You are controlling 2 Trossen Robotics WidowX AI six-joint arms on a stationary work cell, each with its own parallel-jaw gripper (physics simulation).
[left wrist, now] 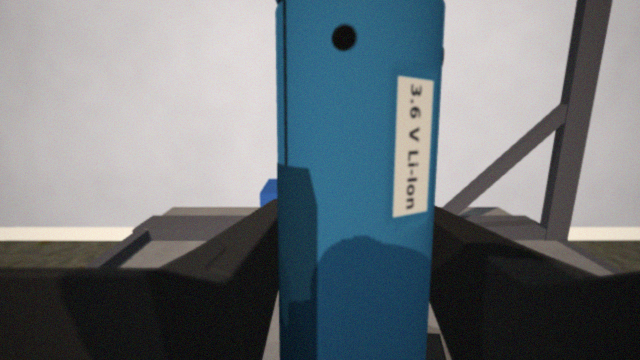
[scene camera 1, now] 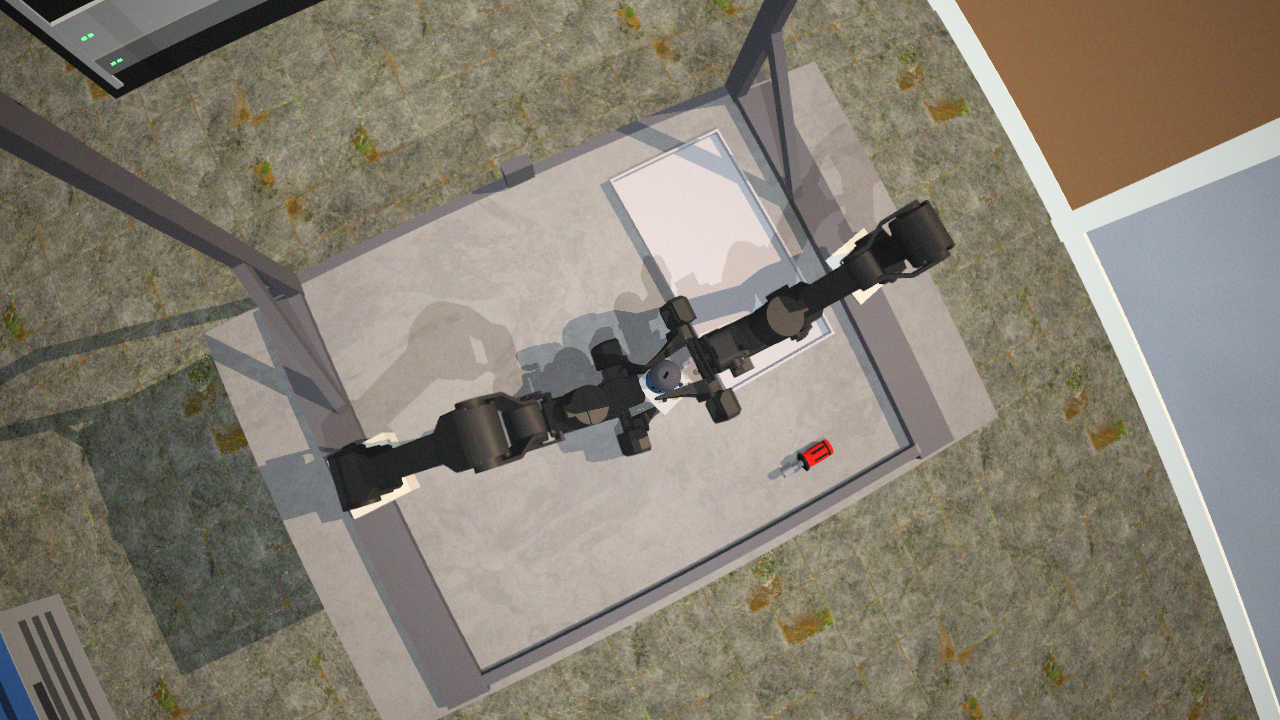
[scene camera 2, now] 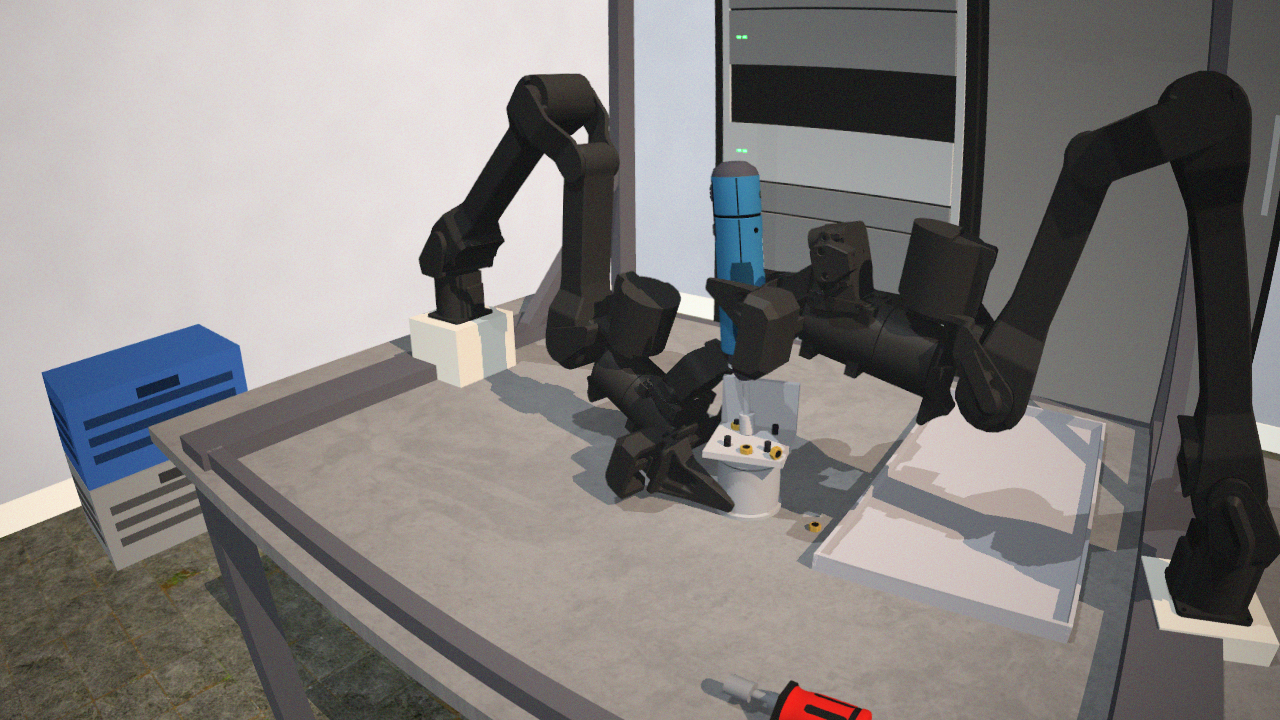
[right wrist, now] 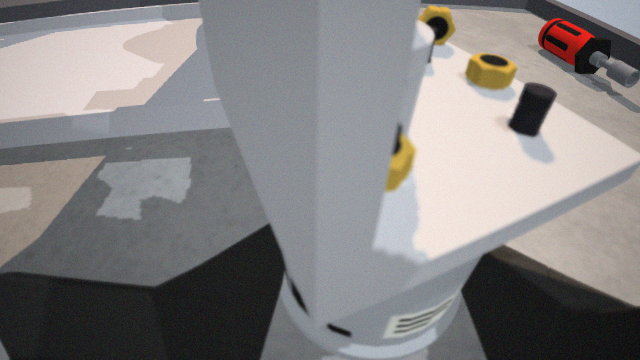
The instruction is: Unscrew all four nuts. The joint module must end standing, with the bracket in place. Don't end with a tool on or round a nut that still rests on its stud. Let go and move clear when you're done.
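Frame: origin at the left arm's base, x right, y ahead, z up, level; metres.
Seen in the pictures: left gripper, fingertip midpoint: [left wrist: 347, 212] [scene camera 1: 648, 384] [scene camera 2: 720, 278]; right gripper, fingertip midpoint: [scene camera 2: 753, 496]; left arm's base, link origin: [scene camera 2: 1206, 597]; right arm's base, link origin: [scene camera 1: 368, 475] [scene camera 2: 460, 314].
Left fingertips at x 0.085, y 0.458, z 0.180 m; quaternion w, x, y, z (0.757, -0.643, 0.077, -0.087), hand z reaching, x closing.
Observation:
Offsets run from my left fingertips to a thing's top centre.
My left gripper [scene camera 1: 660, 383] [scene camera 2: 738, 288] [left wrist: 347, 212] is shut on the upright blue screwdriver @(dz +0.103, dx -0.005, dy -0.021 m) [scene camera 1: 664, 374] [scene camera 2: 736, 201] [left wrist: 345, 125]. Its pale socket @(dz -0.087, dx -0.007, dy -0.030 m) [scene camera 2: 746, 423] [right wrist: 424, 34] is low over the white bracket [scene camera 2: 721, 454] [right wrist: 470, 190], partly in front of a stud in the right wrist view. My right gripper [scene camera 2: 721, 465] [right wrist: 370, 235] is shut on the standing joint module @(dz -0.127, dx -0.019, dy -0.039 m) [scene camera 2: 756, 492] [right wrist: 370, 325]. One yellow nut @(dz -0.130, dx -0.045, dy -0.042 m) [scene camera 2: 746, 449] [right wrist: 491, 75] lies flat on the bracket; another @(dz -0.126, dx -0.047, dy -0.069 m) [scene camera 2: 776, 453] [right wrist: 445, 25] is tilted. A third @(dz -0.130, dx -0.003, dy -0.020 m) [scene camera 2: 735, 424] [right wrist: 402, 165] is at a stud, partly hidden. A fourth @(dz -0.196, dx -0.041, dy -0.109 m) [scene camera 2: 814, 526] lies on the table.
A red nut driver @(dz -0.172, dx -0.276, dy -0.153 m) [scene camera 1: 815, 454] [scene camera 2: 819, 704] [right wrist: 565, 40] lies on the table. A shallow white tray @(dz -0.185, dx +0.084, dy -0.269 m) [scene camera 1: 693, 214] [scene camera 2: 939, 594] [right wrist: 50, 136] is beside the module, at the right in scene camera 2. Both arms reach in close together above the module.

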